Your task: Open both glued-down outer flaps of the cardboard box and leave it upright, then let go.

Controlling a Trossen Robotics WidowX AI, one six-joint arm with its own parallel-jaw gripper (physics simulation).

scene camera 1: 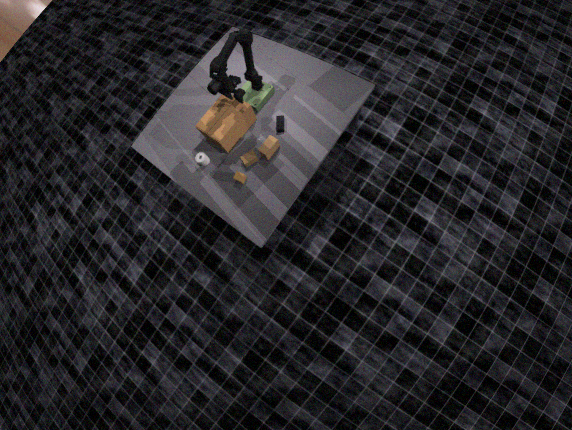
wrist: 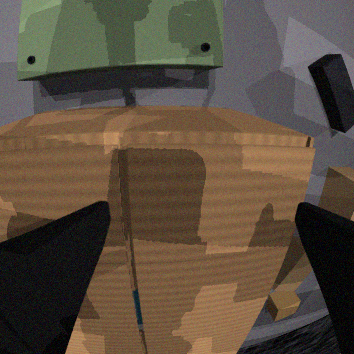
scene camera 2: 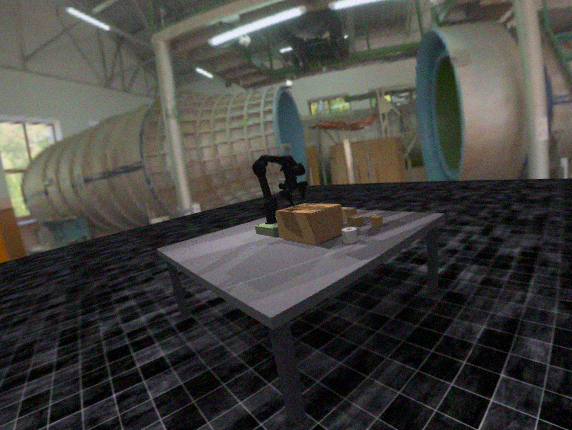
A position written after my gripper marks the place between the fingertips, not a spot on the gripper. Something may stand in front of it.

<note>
My gripper (wrist: 206, 212) is open and holds nothing. The table carries a black block (wrist: 325, 71).
</note>
